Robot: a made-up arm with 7 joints. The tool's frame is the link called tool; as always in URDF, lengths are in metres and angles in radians.
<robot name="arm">
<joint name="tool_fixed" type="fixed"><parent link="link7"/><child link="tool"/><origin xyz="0 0 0" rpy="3.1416 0 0"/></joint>
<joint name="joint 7" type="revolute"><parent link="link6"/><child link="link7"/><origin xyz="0.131 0 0" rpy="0 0 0"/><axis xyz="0 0 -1"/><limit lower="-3.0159" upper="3.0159" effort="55" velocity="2.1"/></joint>
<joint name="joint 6" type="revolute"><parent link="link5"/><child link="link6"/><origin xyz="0 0 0" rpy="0 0 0"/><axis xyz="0 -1 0"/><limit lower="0.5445" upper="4.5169" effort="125" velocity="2.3"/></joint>
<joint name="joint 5" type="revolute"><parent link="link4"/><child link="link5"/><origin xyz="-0.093 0 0.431" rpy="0 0 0"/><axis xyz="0 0 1"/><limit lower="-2.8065" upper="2.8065" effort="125" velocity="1.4"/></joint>
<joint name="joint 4" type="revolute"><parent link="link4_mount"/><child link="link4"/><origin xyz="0.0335 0 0" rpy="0 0 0"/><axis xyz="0 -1 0"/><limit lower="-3.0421" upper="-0.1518" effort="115" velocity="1.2"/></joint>
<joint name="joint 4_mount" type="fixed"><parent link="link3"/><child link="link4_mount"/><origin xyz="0.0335 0 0" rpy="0 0 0"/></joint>
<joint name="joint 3" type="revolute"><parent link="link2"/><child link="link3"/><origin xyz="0 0 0.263" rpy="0 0 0"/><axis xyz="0 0 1"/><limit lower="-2.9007" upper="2.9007" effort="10" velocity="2.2"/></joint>
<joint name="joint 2" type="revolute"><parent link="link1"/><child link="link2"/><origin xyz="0 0 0" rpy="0 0 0"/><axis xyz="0 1 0"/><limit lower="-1.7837" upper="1.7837" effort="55" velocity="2.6"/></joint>
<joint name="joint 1" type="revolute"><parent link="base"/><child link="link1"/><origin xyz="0 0 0.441" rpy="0 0 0"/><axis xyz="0 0 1"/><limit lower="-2.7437" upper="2.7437" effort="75" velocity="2.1"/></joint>
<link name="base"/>
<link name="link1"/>
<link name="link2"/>
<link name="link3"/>
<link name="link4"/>
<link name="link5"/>
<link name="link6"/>
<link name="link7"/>
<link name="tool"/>
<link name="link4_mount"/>
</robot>
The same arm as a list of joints. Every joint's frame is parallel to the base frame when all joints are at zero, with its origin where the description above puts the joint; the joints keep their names.
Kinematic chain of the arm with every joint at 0, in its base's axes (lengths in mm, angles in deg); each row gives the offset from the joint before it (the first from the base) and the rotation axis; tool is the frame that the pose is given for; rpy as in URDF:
joint 1: xyz 0 0 441 axis +z
joint 2: xyz 0 0 0 axis +y
joint 3: xyz 0 0 263 axis +z
joint 4: xyz 67 0 0 axis -y
joint 5: xyz -93 0 431 axis +z
joint 6: xyz 0 0 0 axis -y
joint 7: xyz 131 0 0 axis -z
tool: xyz 0 0 0 rpy -180 0 0
Joint limits (deg, base to tool): -157.2..157.2 -102.2..102.2 -166.2..166.2 -174.3..-8.7 -160.8..160.8 31.2..258.8 -172.8..172.8

